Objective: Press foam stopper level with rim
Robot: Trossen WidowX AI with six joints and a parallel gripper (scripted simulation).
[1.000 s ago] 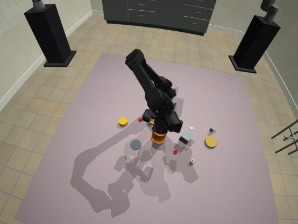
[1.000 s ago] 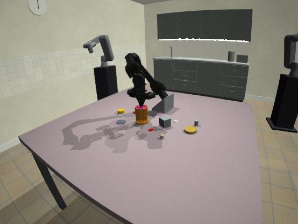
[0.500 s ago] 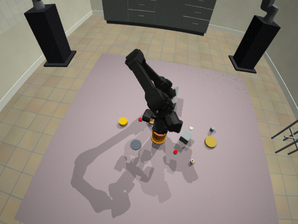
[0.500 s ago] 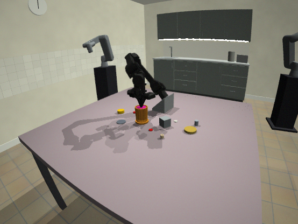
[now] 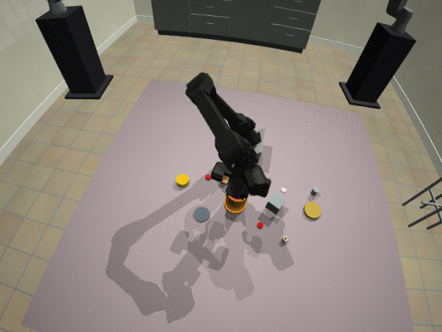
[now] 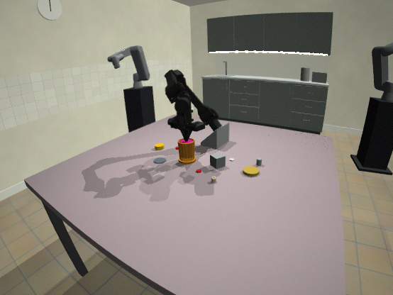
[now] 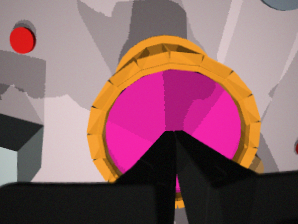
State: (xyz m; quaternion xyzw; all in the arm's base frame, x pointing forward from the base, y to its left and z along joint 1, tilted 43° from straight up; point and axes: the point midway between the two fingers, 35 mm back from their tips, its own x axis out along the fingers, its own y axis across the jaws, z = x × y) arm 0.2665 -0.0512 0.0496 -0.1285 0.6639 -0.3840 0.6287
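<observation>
The magenta foam stopper is 50 mm below my hand. The rest, counted from my hand: grey cube 150 mm to the left, 110 mm below; then red button 80 mm ahead, 100 mm to the left, 130 mm below; then brown disc 100 mm behind, 40 mm to the right, 120 mm below.
</observation>
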